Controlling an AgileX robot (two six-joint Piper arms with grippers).
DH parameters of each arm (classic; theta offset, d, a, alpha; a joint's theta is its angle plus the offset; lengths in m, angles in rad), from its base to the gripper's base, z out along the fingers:
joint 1: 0 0.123 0 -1.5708
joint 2: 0.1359 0 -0.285 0
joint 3: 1.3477 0 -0.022 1.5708
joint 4: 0 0.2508 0 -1.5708
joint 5: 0 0 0.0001 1.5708
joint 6: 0 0.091 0 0
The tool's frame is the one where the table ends.
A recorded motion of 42 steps. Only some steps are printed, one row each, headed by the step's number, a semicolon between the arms.
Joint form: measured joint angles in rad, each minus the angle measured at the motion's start. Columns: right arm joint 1, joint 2, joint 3, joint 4, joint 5, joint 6; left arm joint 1, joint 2, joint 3, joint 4, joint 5, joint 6.
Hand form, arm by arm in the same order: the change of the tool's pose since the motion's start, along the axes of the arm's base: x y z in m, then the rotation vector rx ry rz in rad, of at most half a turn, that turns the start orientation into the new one. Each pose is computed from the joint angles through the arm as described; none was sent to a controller.
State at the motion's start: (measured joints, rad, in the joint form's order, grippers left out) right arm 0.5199 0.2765 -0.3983 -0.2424 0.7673 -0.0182; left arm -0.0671 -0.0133 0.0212 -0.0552 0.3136 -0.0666
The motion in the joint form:
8: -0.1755 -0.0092 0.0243 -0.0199 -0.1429 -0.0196; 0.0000 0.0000 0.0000 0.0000 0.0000 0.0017
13: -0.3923 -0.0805 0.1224 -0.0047 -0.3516 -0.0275; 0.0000 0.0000 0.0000 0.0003 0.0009 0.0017
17: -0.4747 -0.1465 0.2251 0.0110 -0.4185 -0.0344; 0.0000 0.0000 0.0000 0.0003 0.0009 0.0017
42: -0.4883 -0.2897 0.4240 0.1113 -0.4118 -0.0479; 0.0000 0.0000 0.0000 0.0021 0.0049 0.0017
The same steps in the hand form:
8: 0.0065 -0.0069 0.0042 0.0106 -0.1275 -0.1354; 0.0000 0.0000 0.0000 0.0016 -0.0001 -0.0004
13: 0.0063 -0.0159 -0.0064 0.0508 -0.2957 -0.2962; 0.0000 0.0000 -0.0001 0.0020 0.0007 -0.0004
17: 0.0033 -0.0193 -0.0310 0.0543 -0.3232 -0.3595; 0.0000 0.0000 -0.0001 0.0020 0.0007 -0.0004
42: -0.0034 -0.0173 -0.0908 0.1246 -0.2424 -0.3753; -0.0001 0.0000 -0.0004 0.0041 0.0046 -0.0005

